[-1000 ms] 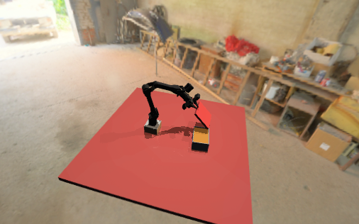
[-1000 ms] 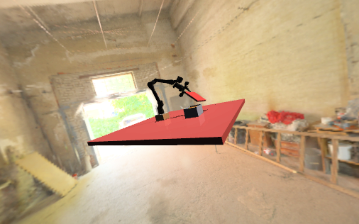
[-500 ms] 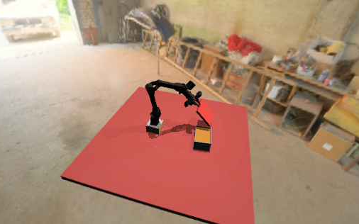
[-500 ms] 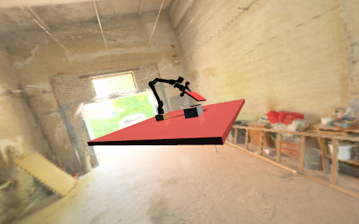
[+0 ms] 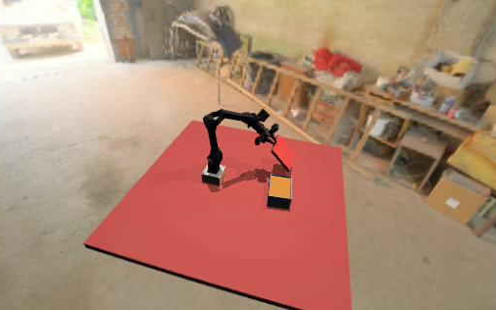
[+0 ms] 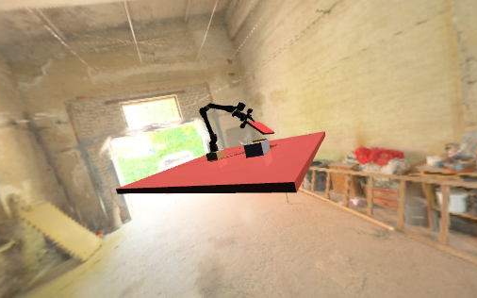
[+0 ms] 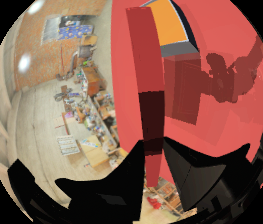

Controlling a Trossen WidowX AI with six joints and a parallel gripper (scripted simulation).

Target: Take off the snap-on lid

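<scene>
The red lid lies 6 cm ahead of my gripper tip, 5 cm below it and 1 cm to the right of it. The rest, counted from my gripper tip: storage box 23 cm to the right, 19 cm below, 9 cm ahead.
</scene>
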